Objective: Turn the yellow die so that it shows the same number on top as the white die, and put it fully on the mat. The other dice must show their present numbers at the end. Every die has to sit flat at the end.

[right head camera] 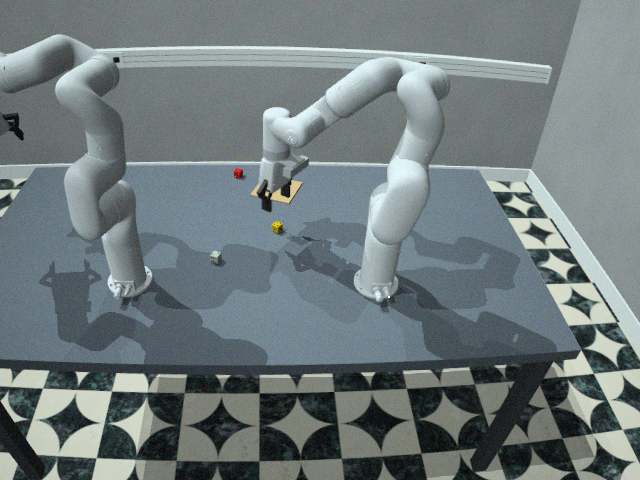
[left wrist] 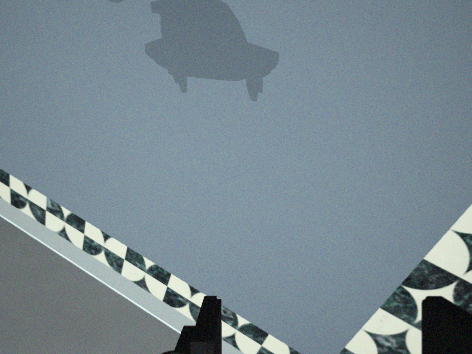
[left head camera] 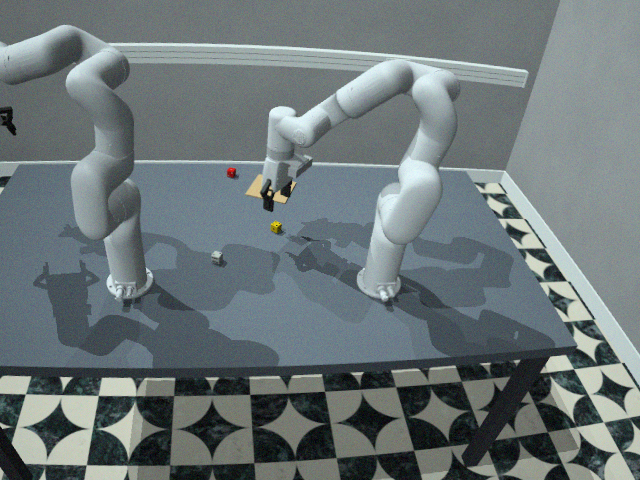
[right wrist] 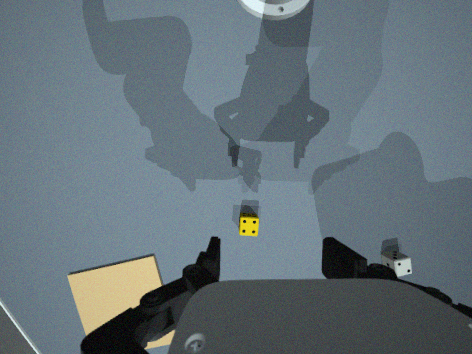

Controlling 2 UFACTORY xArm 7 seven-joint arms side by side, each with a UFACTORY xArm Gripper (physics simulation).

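Frame: origin at the left arm's base, x ahead, y left, z up, level; millimetres.
Where they show: left gripper, fingertip midpoint: (right head camera: 9, 144) (left wrist: 320, 330) (left head camera: 0, 140); right gripper, fingertip midpoint: (right head camera: 276, 203) (left head camera: 276, 202) (right wrist: 271, 254); left arm's base at its link origin: (right head camera: 130, 281) (left head camera: 130, 282); right arm's base at its link origin: (right head camera: 375, 283) (left head camera: 378, 283).
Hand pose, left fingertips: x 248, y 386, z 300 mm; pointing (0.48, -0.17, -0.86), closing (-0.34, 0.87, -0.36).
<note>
Things, the pixels of their top centre, and the offset from my left fingertips. Level surfaces: height alone.
- yellow die at its top centre: (right wrist: 249, 226) (left head camera: 276, 223) (right head camera: 277, 223) dy -796, dx -12, dz -274 mm
- white die at its top centre: (right wrist: 404, 267) (left head camera: 217, 253) (right head camera: 215, 253) dy -620, dx -156, dz -274 mm
- tan mat at its top centre: (right wrist: 122, 309) (left head camera: 271, 188) (right head camera: 276, 188) dy -793, dx +221, dz -296 mm
- red die at its top centre: (left head camera: 231, 169) (right head camera: 238, 170) dy -654, dx +305, dz -274 mm
- table at its surface level: dz -300 mm
The yellow die (left head camera: 276, 226) (right head camera: 277, 227) (right wrist: 249, 225) lies flat on the table, off the mat, with four pips on top. The white die (left head camera: 217, 257) (right head camera: 215, 257) (right wrist: 397, 264) lies flat in front of it to the left, with two pips on top in the right wrist view. The tan mat (left head camera: 255, 191) (right head camera: 295, 190) (right wrist: 115, 285) lies behind the yellow die. My right gripper (left head camera: 277, 200) (right head camera: 276, 201) (right wrist: 271, 254) is open and empty, pointing down above the table near the mat and yellow die. My left gripper (left head camera: 11, 125) (right head camera: 18, 131) (left wrist: 320, 330) is open and empty, high at the far left.
The red die (left head camera: 231, 172) (right head camera: 238, 173) lies near the back edge, left of the mat; its top number is too small to read. Both arm bases stand on the table (left head camera: 320, 330) (right head camera: 310, 330). Arm shadows fall around the white die and beside the yellow die.
</note>
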